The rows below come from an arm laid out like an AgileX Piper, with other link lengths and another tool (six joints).
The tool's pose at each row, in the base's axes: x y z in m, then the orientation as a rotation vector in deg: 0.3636, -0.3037, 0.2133, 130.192, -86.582, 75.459; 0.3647, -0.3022, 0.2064, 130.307, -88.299, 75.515; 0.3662, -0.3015, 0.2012, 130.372, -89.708, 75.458; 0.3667, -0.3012, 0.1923, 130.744, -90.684, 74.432; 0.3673, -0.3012, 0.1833, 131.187, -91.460, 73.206; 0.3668, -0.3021, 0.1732, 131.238, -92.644, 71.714; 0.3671, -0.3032, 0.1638, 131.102, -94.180, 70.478; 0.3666, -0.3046, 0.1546, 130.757, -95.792, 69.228
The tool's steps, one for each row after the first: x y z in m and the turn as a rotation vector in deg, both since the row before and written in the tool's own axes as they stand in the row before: -0.0058, 0.0008, 0.0041, 0.237, -0.535, 1.215; -0.0039, 0.0004, 0.0038, 0.121, -0.453, 0.973; -0.0062, 0.0028, 0.0057, -0.359, -0.797, 0.464; -0.0060, 0.0029, 0.0061, -0.457, -0.844, 0.287; -0.0060, 0.0046, 0.0067, -0.793, -0.787, 0.540; -0.0052, 0.0038, 0.0070, -0.677, -0.709, 0.848; -0.0048, 0.0045, 0.0066, -0.775, -0.611, 0.917
